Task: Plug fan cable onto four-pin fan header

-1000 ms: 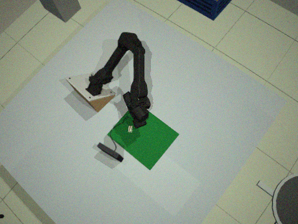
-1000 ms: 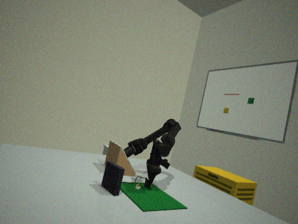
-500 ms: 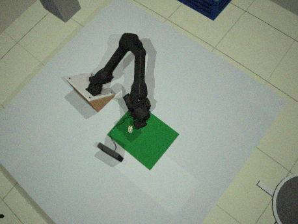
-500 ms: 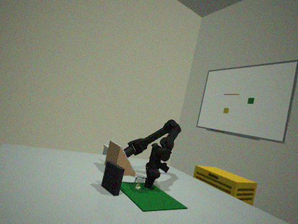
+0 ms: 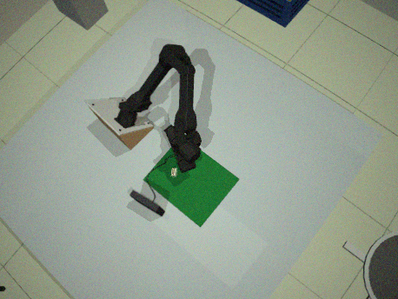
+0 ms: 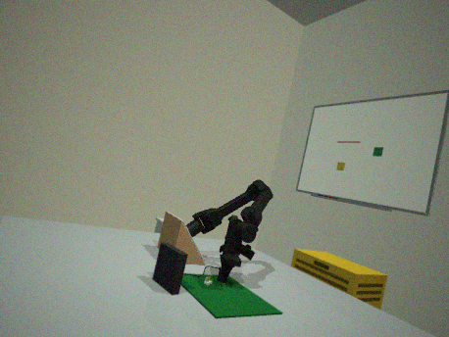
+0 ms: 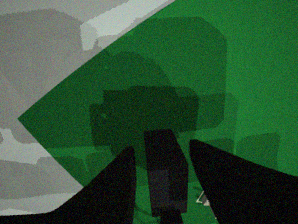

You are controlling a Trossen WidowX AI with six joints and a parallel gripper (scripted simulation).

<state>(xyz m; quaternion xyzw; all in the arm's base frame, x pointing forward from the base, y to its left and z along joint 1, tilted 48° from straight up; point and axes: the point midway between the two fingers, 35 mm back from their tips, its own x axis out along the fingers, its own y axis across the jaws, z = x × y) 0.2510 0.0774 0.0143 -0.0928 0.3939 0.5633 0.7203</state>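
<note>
Right now the cream four-pin header is 20 mm ahead of my gripper tip, 70 mm to the right of it and 20 mm below it. The rest, counted from my gripper tip: green board: 90 mm ahead, 60 mm to the right, 30 mm below; then dark fan plug: 10 mm to the right, 10 mm above; then dark flat fan: 40 mm ahead, 230 mm to the right, 40 mm above.
</note>
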